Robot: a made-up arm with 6 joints. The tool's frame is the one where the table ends.
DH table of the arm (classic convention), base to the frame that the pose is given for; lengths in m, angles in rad. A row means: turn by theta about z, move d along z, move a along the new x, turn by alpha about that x. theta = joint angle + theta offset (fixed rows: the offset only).
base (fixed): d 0.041  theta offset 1.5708  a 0  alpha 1.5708
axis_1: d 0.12  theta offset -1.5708  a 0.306  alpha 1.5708
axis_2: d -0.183  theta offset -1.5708  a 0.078  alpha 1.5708
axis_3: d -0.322  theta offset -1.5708  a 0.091  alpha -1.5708
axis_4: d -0.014  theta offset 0  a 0.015  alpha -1.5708
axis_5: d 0.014  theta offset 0  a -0.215  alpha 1.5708
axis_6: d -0.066  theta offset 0  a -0.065  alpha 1.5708
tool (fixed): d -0.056  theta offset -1.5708  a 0  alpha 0
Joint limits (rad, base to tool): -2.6..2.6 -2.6..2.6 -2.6..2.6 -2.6..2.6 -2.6..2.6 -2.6..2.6
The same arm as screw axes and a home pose.
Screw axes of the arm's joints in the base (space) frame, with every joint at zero. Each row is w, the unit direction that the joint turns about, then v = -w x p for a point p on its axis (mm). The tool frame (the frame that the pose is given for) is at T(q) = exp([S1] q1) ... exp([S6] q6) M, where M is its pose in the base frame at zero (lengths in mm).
S1 = (1, 0, 0, 0, 41, 0)
S2 = (0, -1, 0, -265, 0, -120)
S3 = (0, 0, 1, 183, -42, 0)
S4 = (-1, 0, 0, 0, 587, 274)
S5 = (0, 0, -1, -289, 56, 0)
S6 = (-1, 0, 0, 0, 601, 74)
M =
1 0.000007 0.000007 122
-0.000007 1 0.000007 9
-0.000007 -0.000007 1 -657
0 0 0 1
Joint limits (deg, base to tool): -148.97..148.97 -148.97..148.97 -148.97..148.97 -148.97..148.97 -148.97..148.97 -148.97..148.97

